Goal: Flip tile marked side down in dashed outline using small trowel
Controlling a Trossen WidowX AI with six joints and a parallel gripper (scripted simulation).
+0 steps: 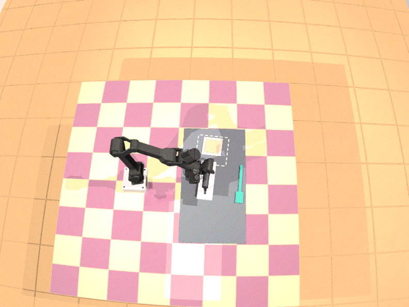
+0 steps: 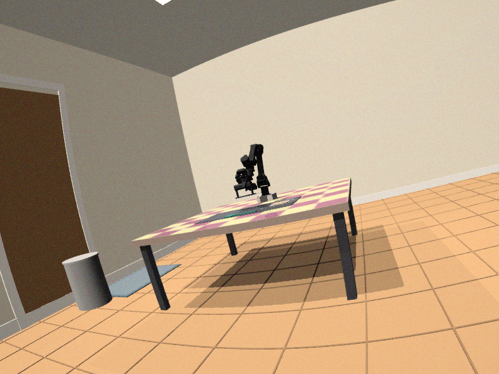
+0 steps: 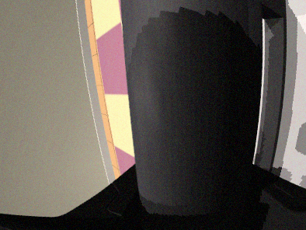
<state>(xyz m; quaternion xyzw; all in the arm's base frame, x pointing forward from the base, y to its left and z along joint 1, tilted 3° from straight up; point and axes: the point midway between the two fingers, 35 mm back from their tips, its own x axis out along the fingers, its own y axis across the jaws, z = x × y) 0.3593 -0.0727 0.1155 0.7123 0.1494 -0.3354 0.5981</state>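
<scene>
My gripper tip is now 20 mm past the trowel, 10 mm to the right of it and 10 mm above it. The rest, counted from my gripper tip: square tile (200 mm to the left, 130 mm below, 40 mm ahead); then grey mat (160 mm below, 10 mm to the right, 10 mm ahead); then teal long-handled tool (140 mm ahead, 130 mm below, 60 mm to the right).
</scene>
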